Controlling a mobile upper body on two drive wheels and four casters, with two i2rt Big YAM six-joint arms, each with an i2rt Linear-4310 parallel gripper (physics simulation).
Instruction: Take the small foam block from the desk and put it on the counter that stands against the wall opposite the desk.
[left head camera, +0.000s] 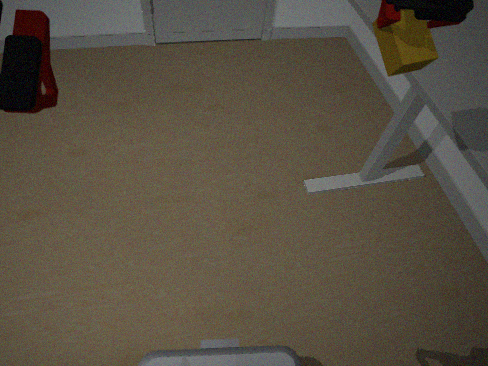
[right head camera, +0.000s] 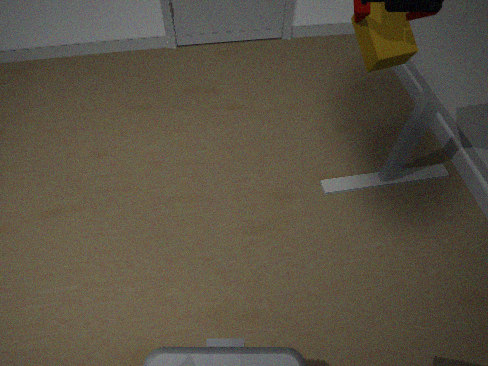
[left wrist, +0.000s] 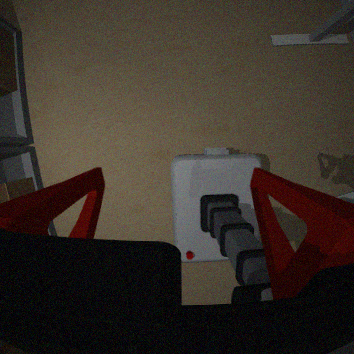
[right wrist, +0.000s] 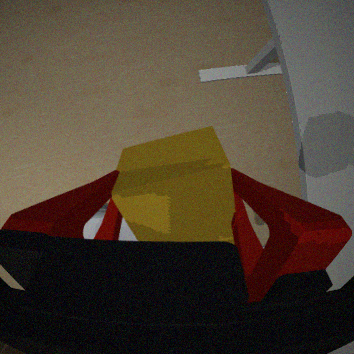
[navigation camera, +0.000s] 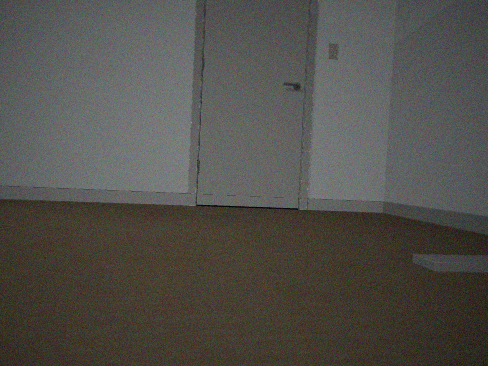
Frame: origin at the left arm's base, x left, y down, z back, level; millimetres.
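Seen in the pictures: left gripper, between the fingertips: (left wrist: 177, 175); right gripper, between the fingertips: (left head camera: 398, 25) (right head camera: 377, 18) (right wrist: 175, 176).
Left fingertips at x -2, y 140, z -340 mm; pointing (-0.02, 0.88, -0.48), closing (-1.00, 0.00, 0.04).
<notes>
A point is followed by its place in that frame.
The yellow foam block (left head camera: 407, 47) {x -470, y 209, z -549 mm} (right head camera: 387, 45) {x -474, y 211, z -544 mm} (right wrist: 175, 200) {x -471, y 181, z -594 mm} is between the red fingers of my right gripper (left head camera: 406, 22) {x -473, y 206, z -604 mm} (right head camera: 386, 17) {x -473, y 206, z -604 mm} (right wrist: 175, 176) {x -473, y 206, z -604 mm}, which is shut on it and holds it in the air at the upper right of the head views. My left gripper (left wrist: 177, 175) {x -2, y 140, z -340 mm} is open and empty, its fingers wide apart in the left wrist view. A light grey table top (left head camera: 462, 70) {x -869, y 460, z -861 mm} (right head camera: 450, 75) {x -788, y 460, z -809 mm} (right wrist: 325, 90) {x -811, y 460, z -755 mm} on a slanting leg with a flat foot (left head camera: 330, 184) (right head camera: 350, 184) (right wrist: 220, 74) lies at the right. I cannot tell whether it is the desk. No counter can be made out.
A grey door (left head camera: 210, 20) {x -199, y 1243, z -2397 mm} (right head camera: 230, 20) {x -203, y 1237, z -2398 mm} (navigation camera: 250, 125) {x -183, y 800, z -2394 mm} stands in the wall ahead. Another wall meets that wall at the right. A dark grey shelf unit (left wrist: 25, 100) {x 1090, y 1390, z -777 mm} with brown boxes is at the left of the left wrist view. The flat foot (navigation camera: 455, 263) sits low at the right of the navigation view.
</notes>
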